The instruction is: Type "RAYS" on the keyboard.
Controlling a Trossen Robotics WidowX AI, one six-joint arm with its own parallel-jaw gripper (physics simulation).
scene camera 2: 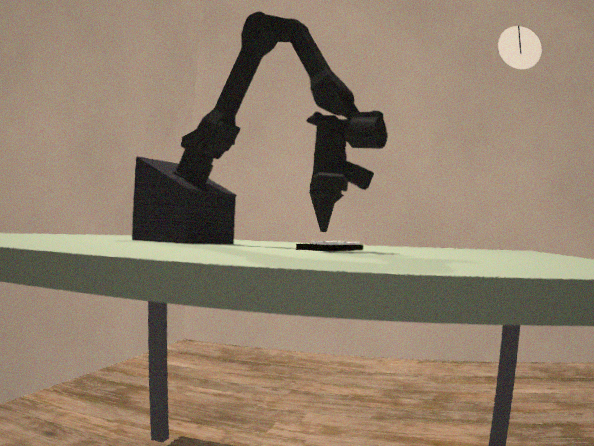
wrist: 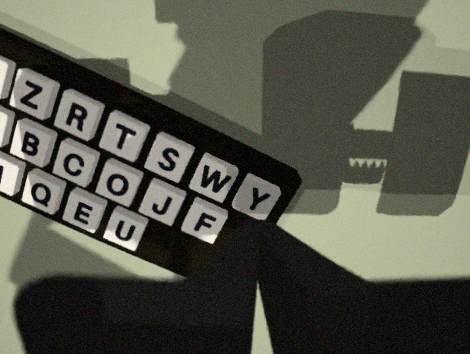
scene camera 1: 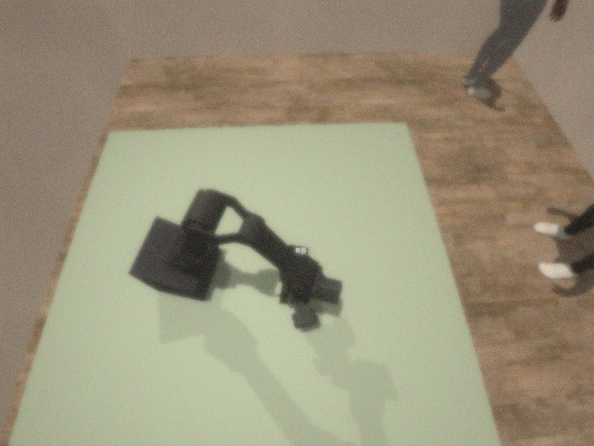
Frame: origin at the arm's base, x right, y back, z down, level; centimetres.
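Where they show: gripper, fingertip midpoint: (scene camera 2: 323, 232) (wrist: 255, 232); arm's base at its link origin: (scene camera 2: 189, 177) (scene camera 1: 178, 258).
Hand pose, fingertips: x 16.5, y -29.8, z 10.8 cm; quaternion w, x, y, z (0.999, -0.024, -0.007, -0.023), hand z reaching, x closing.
Note:
Things, the pixels of their top centre, and the offset from my fingertips.
- black keyboard at its top centre: (wrist: 40, 149) (scene camera 2: 332, 241) (scene camera 1: 294, 273) dy -1.8, dx -8.3, dz +1.8 cm
- R key at its top centre: (wrist: 76, 116) dy -3.2, dx -6.8, dz +1.8 cm
- S key at its top centre: (wrist: 168, 159) dy -1.8, dx -3.3, dz +1.8 cm
- Y key at its top centre: (wrist: 256, 200) dy -0.4, dx +0.1, dz +1.8 cm
The black keyboard (scene camera 1: 300, 250) (scene camera 2: 329, 247) (wrist: 225, 142) lies flat on the table, mostly hidden under the arm in scene camera 1. In the wrist view its pale keys run diagonally. The R key (wrist: 77, 116) is at the upper left, the S key (wrist: 169, 159) near the middle, and the Y key (wrist: 256, 196) at the right end of the top row, in shadow. The A key does not show in the wrist view. My gripper (scene camera 2: 324, 230) (wrist: 255, 232) is shut and empty. It points down a little above the keyboard, its tips appearing just below the Y key in the wrist view.
The pale green table (scene camera 1: 165, 160) (scene camera 2: 75, 267) carries the arm's dark base block (scene camera 1: 165, 255) (scene camera 2: 182, 215), left of the keyboard. The arm's shadows fall across table and keyboard. Parts of two people (scene camera 1: 500, 45) (scene camera 1: 555, 271) show beyond the table. A round clock (scene camera 2: 520, 47) hangs on the wall.

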